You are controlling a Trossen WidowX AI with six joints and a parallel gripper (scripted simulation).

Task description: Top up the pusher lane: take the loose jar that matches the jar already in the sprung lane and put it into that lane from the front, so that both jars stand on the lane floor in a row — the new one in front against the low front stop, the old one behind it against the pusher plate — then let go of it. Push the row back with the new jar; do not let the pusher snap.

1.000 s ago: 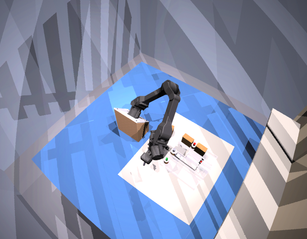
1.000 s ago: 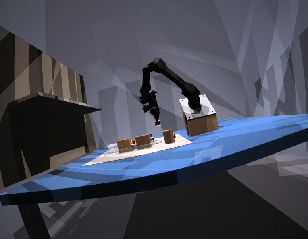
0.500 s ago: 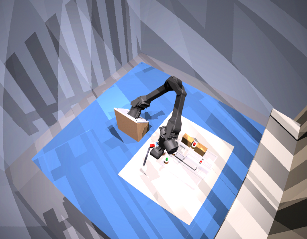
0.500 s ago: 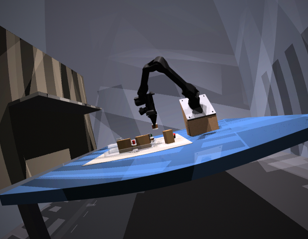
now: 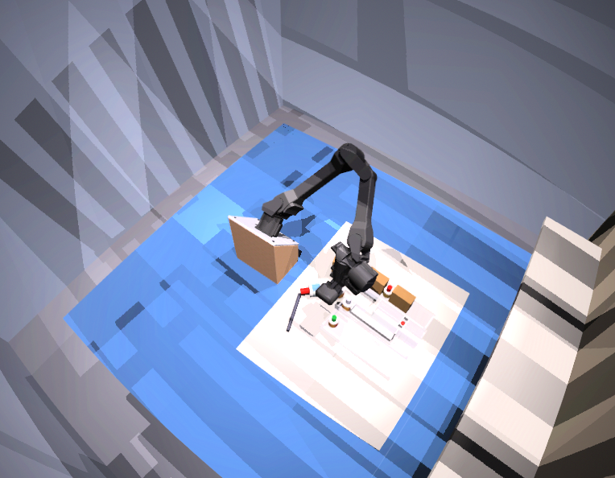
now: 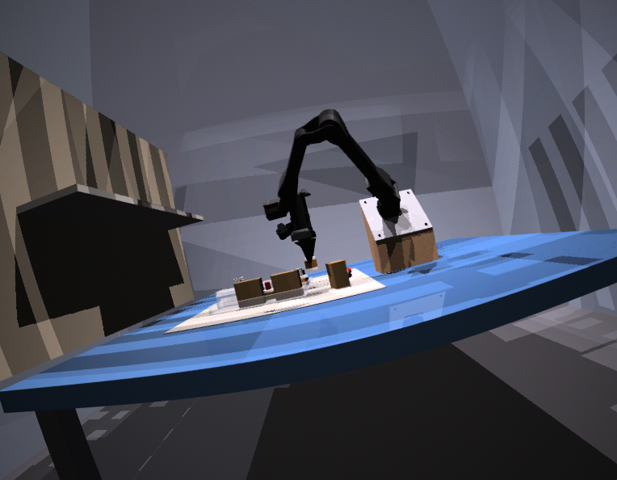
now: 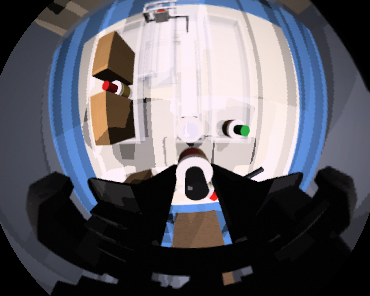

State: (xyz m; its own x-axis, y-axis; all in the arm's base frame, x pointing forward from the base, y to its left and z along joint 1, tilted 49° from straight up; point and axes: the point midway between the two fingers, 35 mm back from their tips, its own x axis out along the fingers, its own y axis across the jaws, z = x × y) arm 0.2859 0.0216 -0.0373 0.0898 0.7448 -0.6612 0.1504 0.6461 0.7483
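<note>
The brown box lies 60 mm behind my gripper tip, 120 mm to the left of it and 40 mm below it. Also, from my gripper tip: clear pusher lane: 190 mm ahead, 60 mm below; then dark rod: 100 mm behind, 110 mm to the right, 70 mm below.
</note>
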